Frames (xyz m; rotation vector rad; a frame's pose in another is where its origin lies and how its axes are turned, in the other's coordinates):
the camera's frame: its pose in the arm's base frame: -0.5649 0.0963 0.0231 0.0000 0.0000 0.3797
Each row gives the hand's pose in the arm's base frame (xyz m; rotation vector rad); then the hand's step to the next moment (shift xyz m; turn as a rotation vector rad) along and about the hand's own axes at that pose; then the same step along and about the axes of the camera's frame.
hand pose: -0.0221 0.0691 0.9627 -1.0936 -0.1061 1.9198
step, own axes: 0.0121 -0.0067 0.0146 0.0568 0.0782 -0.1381
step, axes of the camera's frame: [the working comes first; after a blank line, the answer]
step, axes of the arm's base frame: -0.0087 0.0177 0.0041 0.0368 -0.0504 -0.1566

-0.0015 0.0196 0.0041 0.0155 -0.0604 -0.1566
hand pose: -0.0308 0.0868 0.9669 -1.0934 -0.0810 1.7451
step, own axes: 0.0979 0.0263 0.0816 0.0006 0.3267 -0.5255
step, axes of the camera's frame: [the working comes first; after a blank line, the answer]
step, axes of the arm's base frame: -0.0811 0.0980 -0.0273 0.1313 -0.3728 -0.4761

-0.0390 0.1211 -0.0273 -0.0162 -0.3950 -0.4761
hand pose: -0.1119 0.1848 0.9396 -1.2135 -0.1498 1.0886
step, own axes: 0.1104 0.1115 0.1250 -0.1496 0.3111 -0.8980
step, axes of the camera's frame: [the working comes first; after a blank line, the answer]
step, axes of the arm's base frame: -0.0857 0.1592 -0.0870 0.2923 -0.7338 -0.5492

-0.0206 0.1796 -0.0870 -0.0005 -0.7899 -0.5492
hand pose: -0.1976 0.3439 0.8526 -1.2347 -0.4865 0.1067
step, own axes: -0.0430 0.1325 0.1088 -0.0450 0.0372 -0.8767
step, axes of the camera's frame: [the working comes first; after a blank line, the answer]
step, axes of the arm's base frame: -0.0593 0.1260 -0.1088 0.3275 -0.7728 -0.2600

-0.0083 0.1390 -0.1088 0.0177 -0.8391 -0.2600
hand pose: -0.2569 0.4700 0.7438 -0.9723 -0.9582 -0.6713
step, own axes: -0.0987 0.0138 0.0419 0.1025 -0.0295 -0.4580
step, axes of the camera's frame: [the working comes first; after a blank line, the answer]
step, axes of the arm's base frame: -0.0470 0.0494 -0.0839 0.1859 -0.4319 -0.0045

-0.0253 0.0633 -0.0839 0.0126 -0.4701 -0.0045
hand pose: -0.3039 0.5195 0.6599 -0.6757 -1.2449 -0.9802
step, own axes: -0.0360 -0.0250 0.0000 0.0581 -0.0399 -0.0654
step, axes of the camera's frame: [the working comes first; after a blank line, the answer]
step, axes of the arm's base frame: -0.0232 -0.0028 -0.0371 -0.0040 -0.0880 0.0385

-0.0225 0.0060 -0.0371 -0.0364 -0.0802 0.0385
